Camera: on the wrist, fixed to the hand. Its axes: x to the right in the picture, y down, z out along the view.
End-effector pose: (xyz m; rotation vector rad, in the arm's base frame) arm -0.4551 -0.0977 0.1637 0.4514 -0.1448 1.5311
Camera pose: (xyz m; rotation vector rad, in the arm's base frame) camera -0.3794 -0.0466 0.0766 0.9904 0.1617 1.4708
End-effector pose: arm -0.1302 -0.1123 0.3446 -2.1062 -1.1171 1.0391
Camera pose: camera -0.0948 -0.0568 0.4522 -1.5856 -0.8398 1.3201
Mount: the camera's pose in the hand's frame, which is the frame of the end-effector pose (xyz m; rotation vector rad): 0.0192 -0.0922 -0.0840 0.5341 -0.1557 -0.0556
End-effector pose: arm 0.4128 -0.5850 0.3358 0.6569 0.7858 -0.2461
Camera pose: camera 0.3374 -0.6030 0.2362 1.1043 0.5883 -0.5621
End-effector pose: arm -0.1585 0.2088 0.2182 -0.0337 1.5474 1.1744
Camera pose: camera -0.1729 0.1165 0.1333 0.3584 1.6620 0.6741
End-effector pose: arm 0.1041 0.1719 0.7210 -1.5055 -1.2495 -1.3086
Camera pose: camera -0.0051 0.1158 0.7502 -1.2055 -1.5962 -0.8062
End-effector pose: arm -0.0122 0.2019 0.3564 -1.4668 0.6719 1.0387
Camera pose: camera 0.0953 0.1393 0.3779 -0.9266 0.7234 0.8363
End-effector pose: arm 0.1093 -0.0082 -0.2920 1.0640 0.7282 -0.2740
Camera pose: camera 0.0397 0.0231 -0.3925 1.5082 0.5549 -0.6156
